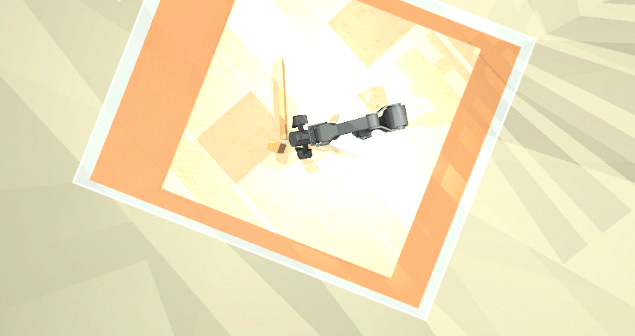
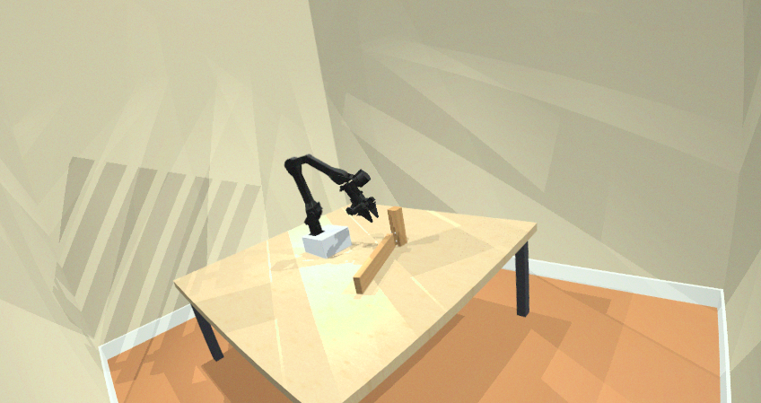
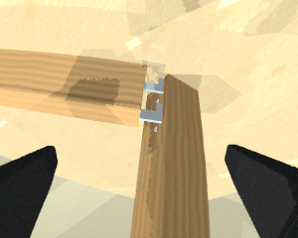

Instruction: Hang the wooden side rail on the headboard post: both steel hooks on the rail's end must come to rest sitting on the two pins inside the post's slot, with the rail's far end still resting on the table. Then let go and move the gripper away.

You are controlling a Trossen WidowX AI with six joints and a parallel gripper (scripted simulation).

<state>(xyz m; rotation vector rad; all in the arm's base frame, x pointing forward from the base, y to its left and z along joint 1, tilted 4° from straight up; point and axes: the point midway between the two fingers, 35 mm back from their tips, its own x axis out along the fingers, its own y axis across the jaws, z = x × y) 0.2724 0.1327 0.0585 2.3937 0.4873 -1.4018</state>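
My gripper tip is 70 mm short of the headboard post, 60 mm to the right of it and 60 mm above it.
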